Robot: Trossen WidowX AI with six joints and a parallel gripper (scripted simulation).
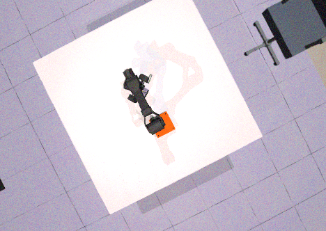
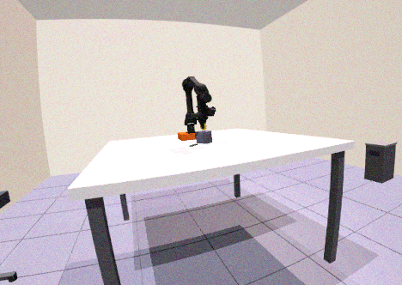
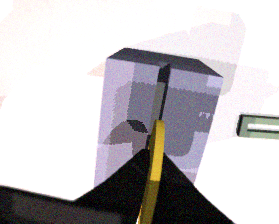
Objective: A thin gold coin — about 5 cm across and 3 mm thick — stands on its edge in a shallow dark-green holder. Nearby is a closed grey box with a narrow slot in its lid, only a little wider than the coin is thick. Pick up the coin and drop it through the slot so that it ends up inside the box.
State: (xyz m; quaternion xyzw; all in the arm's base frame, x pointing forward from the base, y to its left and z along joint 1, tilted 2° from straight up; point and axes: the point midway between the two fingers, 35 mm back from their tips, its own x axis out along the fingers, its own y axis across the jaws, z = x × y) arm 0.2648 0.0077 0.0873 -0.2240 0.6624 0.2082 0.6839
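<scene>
Now: the gold coin 10 mm above my gripper tip.
</scene>
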